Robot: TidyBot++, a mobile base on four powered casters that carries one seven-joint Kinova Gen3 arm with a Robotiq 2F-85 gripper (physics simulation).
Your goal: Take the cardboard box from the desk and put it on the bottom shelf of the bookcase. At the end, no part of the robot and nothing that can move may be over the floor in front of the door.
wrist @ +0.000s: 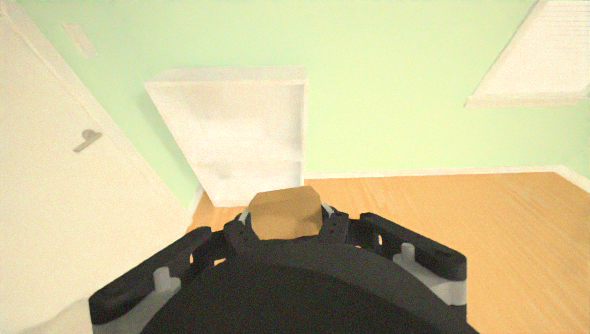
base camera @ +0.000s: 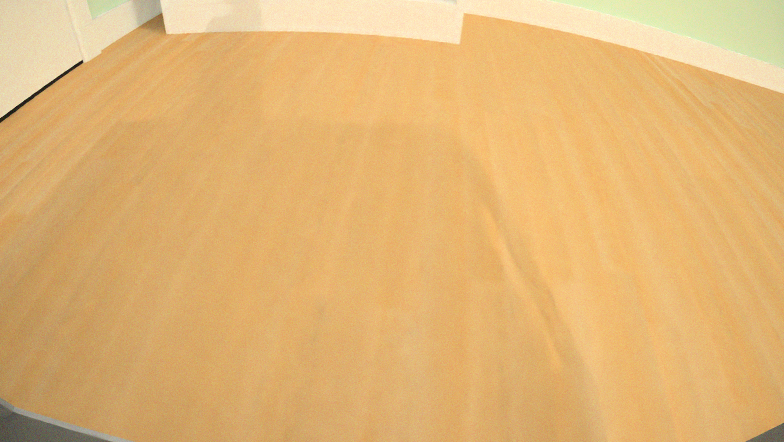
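Note:
The brown cardboard box is between the fingertips of my gripper in the wrist view. The gripper is shut on it and holds it in front of the bookcase, apart from it. The white bookcase stands against the green wall, with a lower compartment under a middle shelf; the box hides part of its lower right front edge. In the base camera view its white base panel shows at the top. The white door is left of the bookcase. The desk does not show.
The wooden floor stretches between my base and the bookcase. A green wall with white skirting runs right of the bookcase. A window is at the upper right of the wrist view. The door handle sticks out on the left.

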